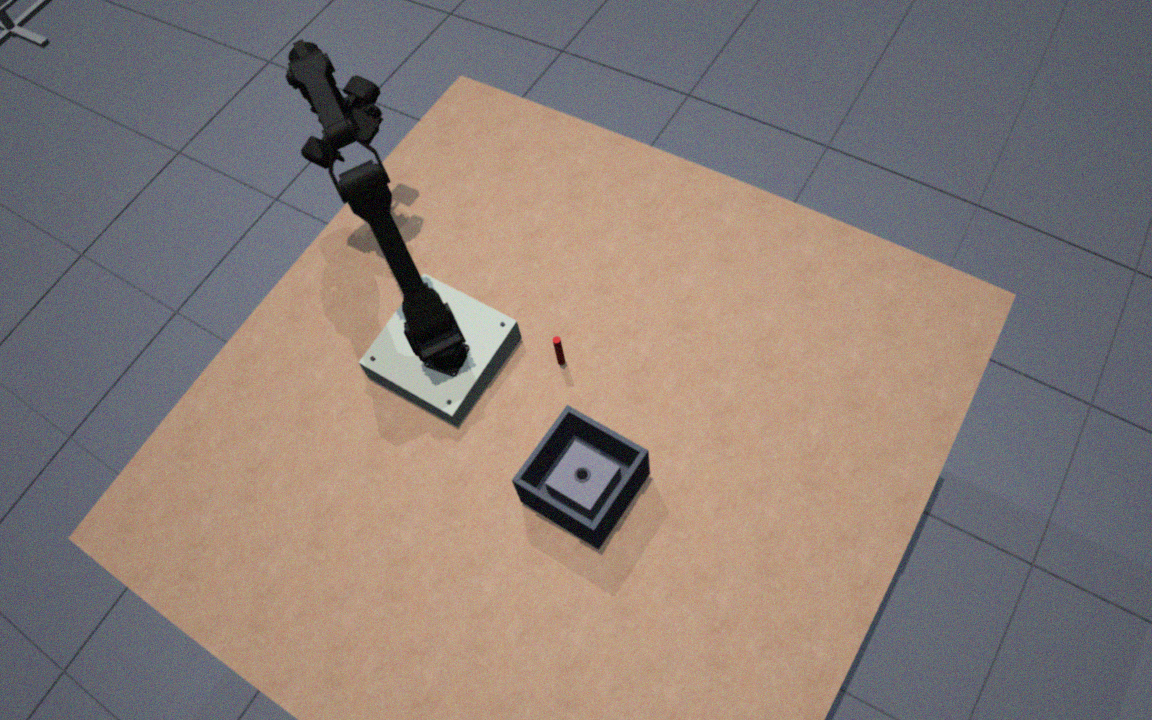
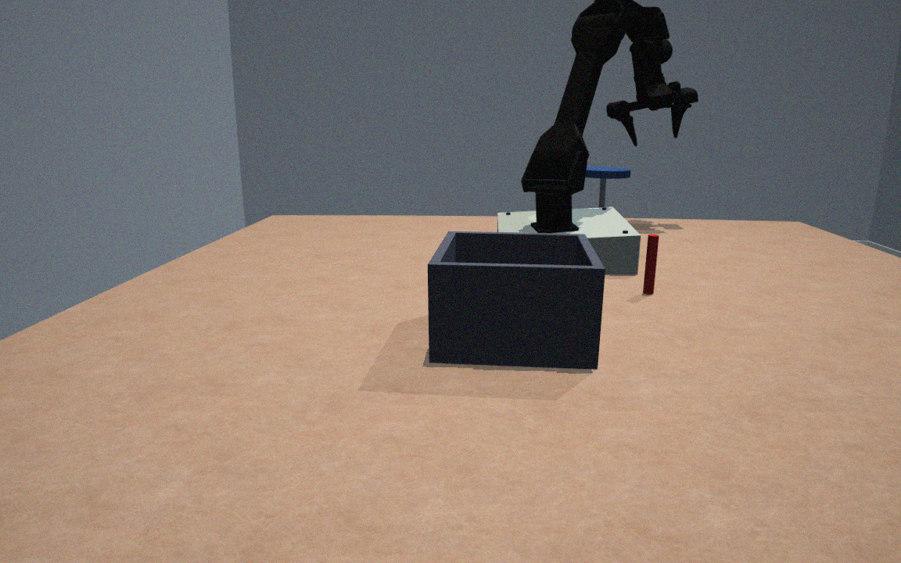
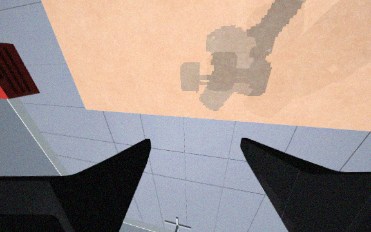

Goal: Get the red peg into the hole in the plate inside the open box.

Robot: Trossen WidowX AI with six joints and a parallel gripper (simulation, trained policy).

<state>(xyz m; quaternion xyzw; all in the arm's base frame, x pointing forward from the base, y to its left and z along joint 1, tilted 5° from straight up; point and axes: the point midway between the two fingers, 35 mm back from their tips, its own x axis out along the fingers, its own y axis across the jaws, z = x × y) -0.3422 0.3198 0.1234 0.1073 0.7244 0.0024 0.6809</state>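
Now: the red peg 520 mm ahead of my gripper tip, 230 mm to the right of it and 140 mm below it. From my gripper tip the other things lie so: plate (660 mm ahead, 440 mm to the right, 140 mm below); then dark box (660 mm ahead, 440 mm to the right, 160 mm below).
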